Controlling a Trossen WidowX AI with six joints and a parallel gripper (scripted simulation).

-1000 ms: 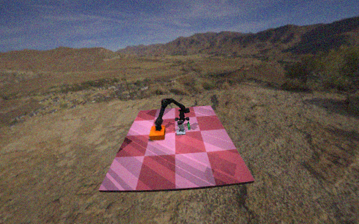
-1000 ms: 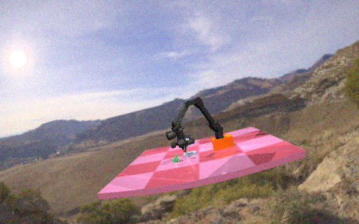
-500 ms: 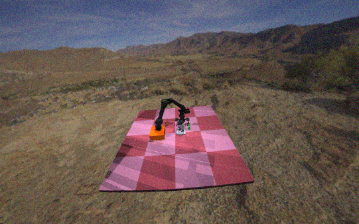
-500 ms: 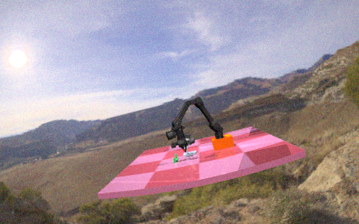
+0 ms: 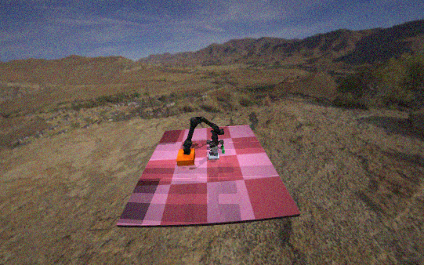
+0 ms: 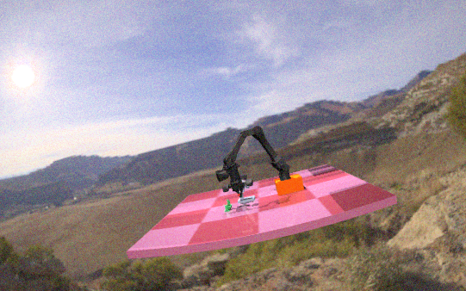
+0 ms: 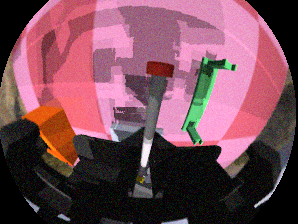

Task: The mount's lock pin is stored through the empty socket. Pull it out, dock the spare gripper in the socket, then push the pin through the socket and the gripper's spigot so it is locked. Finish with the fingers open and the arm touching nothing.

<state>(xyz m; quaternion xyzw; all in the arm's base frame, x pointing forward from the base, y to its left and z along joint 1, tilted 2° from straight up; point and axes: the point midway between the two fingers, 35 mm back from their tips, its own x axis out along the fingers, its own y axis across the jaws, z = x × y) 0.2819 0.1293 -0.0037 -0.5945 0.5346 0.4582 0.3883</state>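
My gripper tip is now 8 cm to the left of the socket. Also, from my gripper tip: spare gripper 8 cm to the right, 8 cm above.
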